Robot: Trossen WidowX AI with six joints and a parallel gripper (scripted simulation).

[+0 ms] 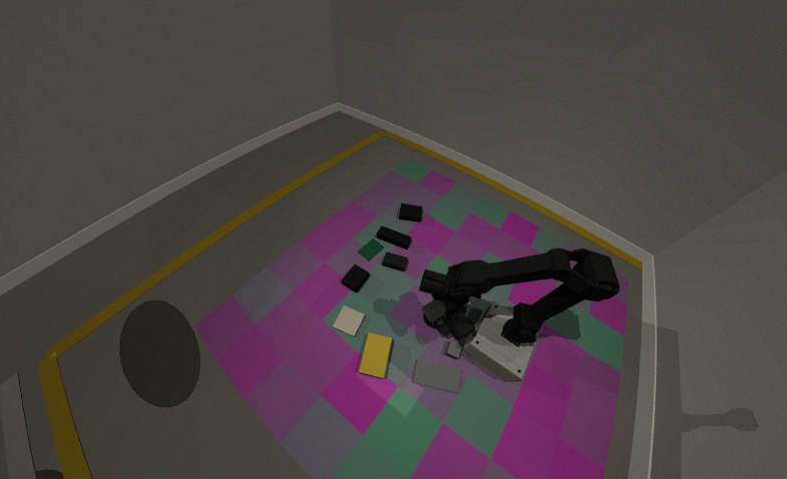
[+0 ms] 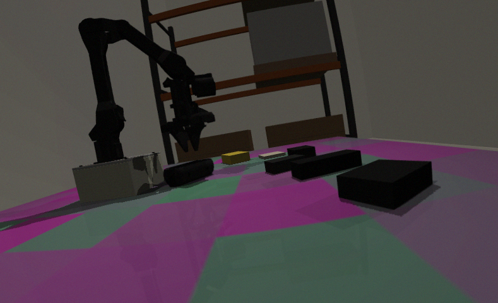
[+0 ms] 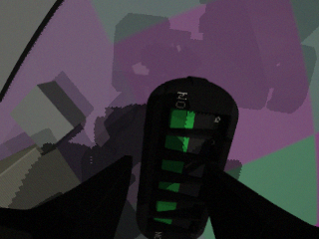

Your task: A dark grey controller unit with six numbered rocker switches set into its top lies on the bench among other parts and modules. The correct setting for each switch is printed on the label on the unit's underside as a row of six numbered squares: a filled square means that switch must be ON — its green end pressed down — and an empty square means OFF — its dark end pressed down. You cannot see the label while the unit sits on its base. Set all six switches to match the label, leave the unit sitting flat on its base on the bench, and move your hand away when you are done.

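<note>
Right now the small grey piece is 90 mm behind my gripper tip, 60 mm below it and 50 mm to the left of it. The rest, counted from my gripper tip: yellow block 220 mm to the left, 90 mm ahead, 60 mm below; grey plate 150 mm to the left, 100 mm behind, 70 mm below; cream plate 230 mm ahead, 190 mm to the left, 70 mm below.
</note>
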